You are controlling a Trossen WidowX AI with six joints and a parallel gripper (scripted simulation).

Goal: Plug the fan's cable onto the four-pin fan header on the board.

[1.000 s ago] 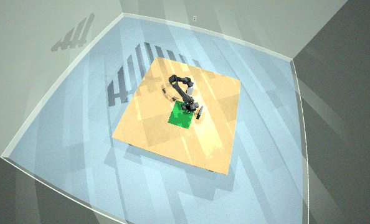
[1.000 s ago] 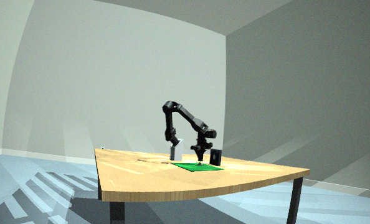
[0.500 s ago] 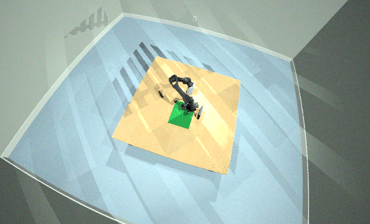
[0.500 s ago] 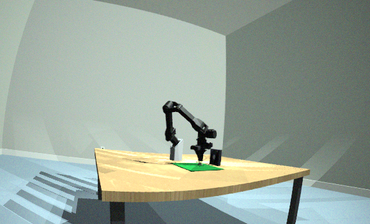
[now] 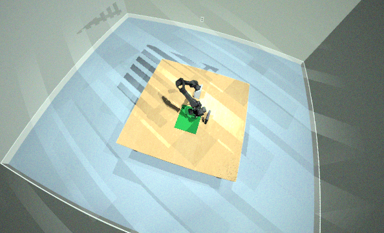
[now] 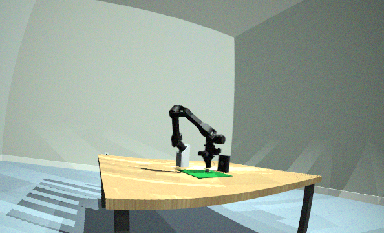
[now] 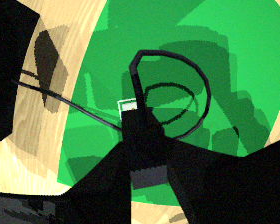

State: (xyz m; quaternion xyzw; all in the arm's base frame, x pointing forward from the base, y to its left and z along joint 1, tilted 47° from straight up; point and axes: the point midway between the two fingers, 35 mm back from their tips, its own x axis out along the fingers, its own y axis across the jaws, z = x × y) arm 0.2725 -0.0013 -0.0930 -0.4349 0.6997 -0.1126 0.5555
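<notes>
Right now my gripper tip is 1 cm below the fan cable plug. From my gripper tip the other things lie so: green board: 6 cm ahead, 6 cm to the right, 6 cm below; black fan: 12 cm to the left, 2 cm above.
</notes>
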